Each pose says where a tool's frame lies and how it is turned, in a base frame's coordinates. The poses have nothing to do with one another.
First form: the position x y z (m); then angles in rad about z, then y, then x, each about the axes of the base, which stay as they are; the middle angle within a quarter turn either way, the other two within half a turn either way.
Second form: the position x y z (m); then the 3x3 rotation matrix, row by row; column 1 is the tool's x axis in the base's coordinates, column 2 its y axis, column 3 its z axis. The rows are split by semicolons. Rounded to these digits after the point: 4 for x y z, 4 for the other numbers.
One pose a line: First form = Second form
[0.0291, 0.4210, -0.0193, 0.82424, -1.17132, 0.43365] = 0.0291, 0.4210, -0.0193; 0.2641, -0.2855, -0.9213; 0.4032, 0.9004, -0.1634; 0.8762, -0.3283, 0.3529
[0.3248, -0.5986, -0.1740, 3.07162, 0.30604, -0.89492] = 0.3248, -0.5986, -0.1740; -0.9512, -0.0667, 0.3013; 0.2782, -0.6076, 0.7439; 0.1335, 0.7914, 0.5965
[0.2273, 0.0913, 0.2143, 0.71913, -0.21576, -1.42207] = 0.2273, 0.0913, 0.2143; 0.7349, -0.6435, -0.2141; 0.2569, -0.0280, 0.9660; -0.6276, -0.7650, 0.1447
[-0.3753, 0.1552, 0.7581, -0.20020, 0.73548, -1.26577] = -0.3753, 0.1552, 0.7581; 0.7267, 0.1475, 0.6709; -0.6869, 0.1671, 0.7073; -0.0078, -0.9749, 0.2227
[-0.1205, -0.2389, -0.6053, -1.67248, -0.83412, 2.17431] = -0.1205, -0.2389, -0.6053; -0.0682, 0.6684, -0.7407; 0.6265, -0.5491, -0.5531; -0.7764, -0.5018, -0.3813
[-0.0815, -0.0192, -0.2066, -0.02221, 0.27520, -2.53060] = -0.0815, -0.0192, -0.2066; 0.9621, 0.0214, 0.2717; -0.1377, -0.8223, 0.5521; 0.2353, -0.5686, -0.7883
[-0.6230, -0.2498, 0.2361, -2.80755, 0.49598, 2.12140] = -0.6230, -0.2498, 0.2361; -0.8309, 0.2884, 0.4759; -0.2116, 0.6273, -0.7495; -0.5146, -0.7235, -0.4602
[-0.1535, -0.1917, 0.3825, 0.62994, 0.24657, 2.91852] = -0.1535, -0.1917, 0.3825; 0.7836, -0.5713, 0.2441; -0.5309, -0.8199, -0.2145; 0.3227, 0.0385, -0.9457
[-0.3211, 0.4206, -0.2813, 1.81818, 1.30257, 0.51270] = -0.3211, 0.4206, -0.2813; -0.0649, -0.2570, 0.9642; 0.7291, -0.6720, -0.1300; 0.6814, 0.6946, 0.2309
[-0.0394, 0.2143, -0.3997, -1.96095, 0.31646, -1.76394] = -0.0394, 0.2143, -0.3997; -0.3614, 0.8789, 0.3112; 0.2937, -0.2095, 0.9327; 0.8849, 0.4285, -0.1824
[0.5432, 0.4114, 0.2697, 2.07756, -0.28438, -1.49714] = 0.5432, 0.4114, 0.2697; -0.4659, -0.8392, -0.2806; -0.0715, -0.2804, 0.9572; -0.8820, 0.4660, 0.0706
